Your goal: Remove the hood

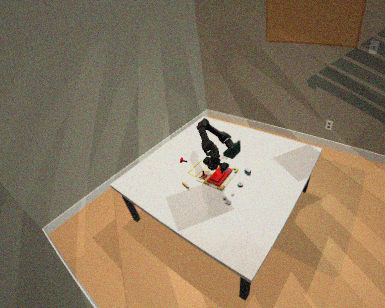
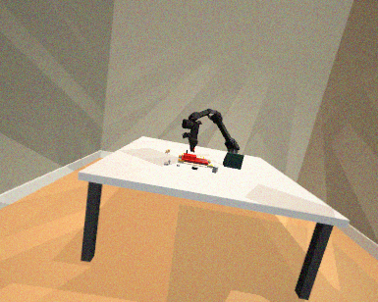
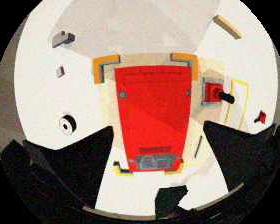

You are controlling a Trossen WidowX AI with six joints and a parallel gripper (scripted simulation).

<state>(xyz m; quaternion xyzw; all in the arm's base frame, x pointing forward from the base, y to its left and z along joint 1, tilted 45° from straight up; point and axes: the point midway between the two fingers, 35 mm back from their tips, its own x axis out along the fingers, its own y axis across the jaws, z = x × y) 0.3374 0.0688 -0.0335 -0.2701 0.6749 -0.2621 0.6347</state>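
My gripper tip is now 4 cm above the red hood. From my gripper tip the other things lie so: tan block (18 cm ahead, 17 cm to the right, 7 cm below).
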